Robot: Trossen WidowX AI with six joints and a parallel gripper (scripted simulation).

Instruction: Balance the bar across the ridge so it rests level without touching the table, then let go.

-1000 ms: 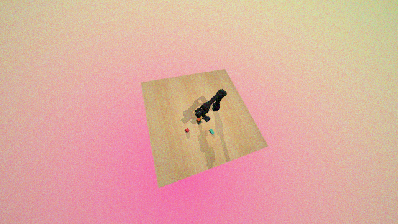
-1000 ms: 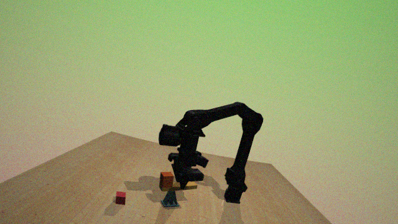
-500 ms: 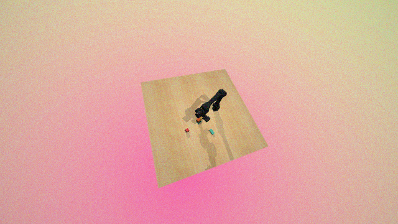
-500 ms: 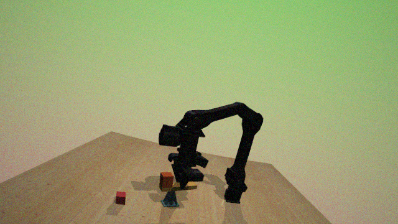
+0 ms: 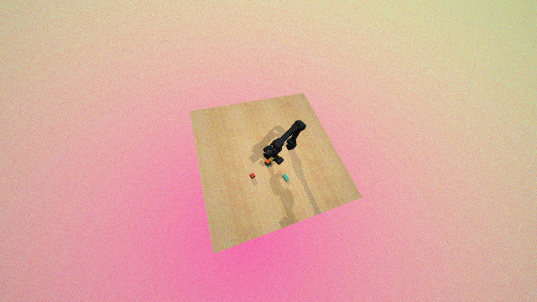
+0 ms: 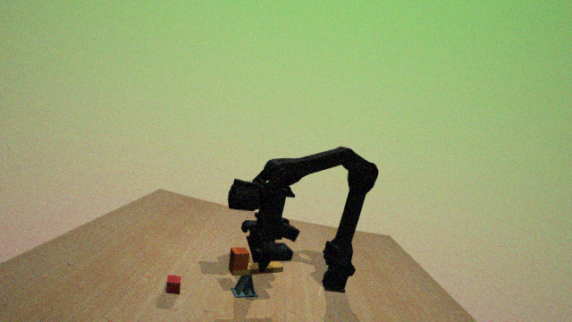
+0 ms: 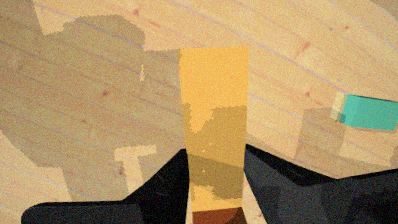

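My gripper tip is now 30 mm short of the bar, 20 mm below it and 10 mm to the right of it. From my gripper tip the other things lie so: teal block (180 mm to the left, 80 mm behind, 70 mm below); then small red cube (200 mm ahead, 80 mm to the left, 60 mm below).
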